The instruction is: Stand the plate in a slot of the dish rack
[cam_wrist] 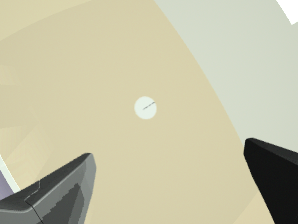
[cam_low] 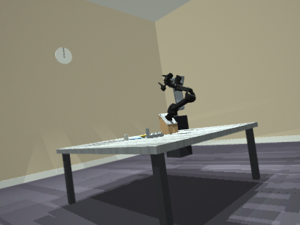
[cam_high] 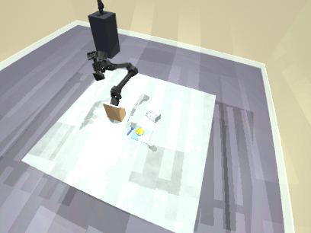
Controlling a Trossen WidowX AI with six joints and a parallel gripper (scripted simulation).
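The yellow plate is 32 cm ahead of my gripper tip and 54 cm below it. Also, from my gripper tip: grey dish rack (35 cm ahead, 20 cm to the left, 53 cm below); then light blue mat (34 cm ahead, 1 cm to the right, 55 cm below); then blue spoon (24 cm ahead, 2 cm to the right, 55 cm below).
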